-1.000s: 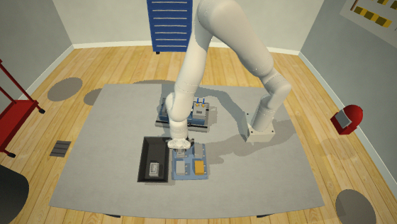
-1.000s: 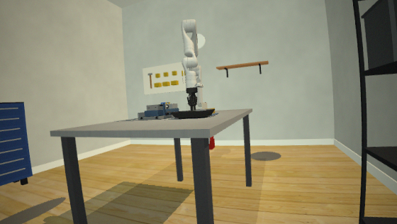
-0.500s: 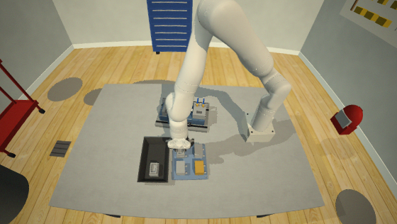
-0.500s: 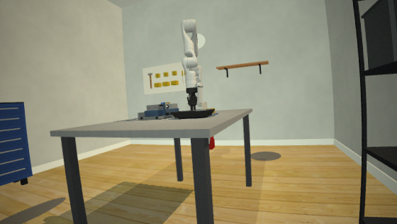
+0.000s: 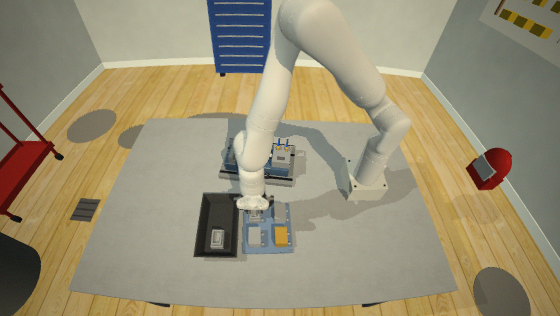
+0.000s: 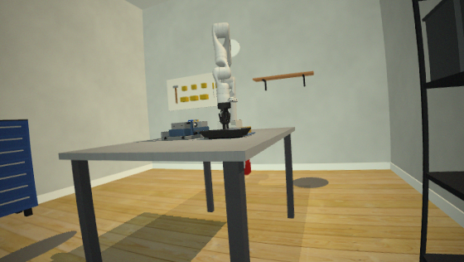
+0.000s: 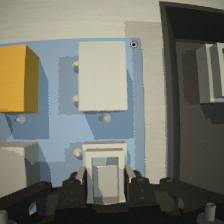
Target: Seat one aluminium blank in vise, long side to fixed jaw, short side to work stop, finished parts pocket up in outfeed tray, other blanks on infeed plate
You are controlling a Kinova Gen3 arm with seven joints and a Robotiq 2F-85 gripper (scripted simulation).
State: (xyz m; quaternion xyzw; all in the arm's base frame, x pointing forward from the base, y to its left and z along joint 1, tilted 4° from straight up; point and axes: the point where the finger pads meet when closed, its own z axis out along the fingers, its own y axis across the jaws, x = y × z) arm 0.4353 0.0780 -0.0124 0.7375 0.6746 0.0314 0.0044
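The brass blank is 10 cm to the left of my hand, 8 cm behind it and 2 cm below it. The rest, counted from my hand: hose block 21 cm to the right, 12 cm behind, 3 cm above; vise 24 cm to the right, 3 cm behind, 1 cm below.
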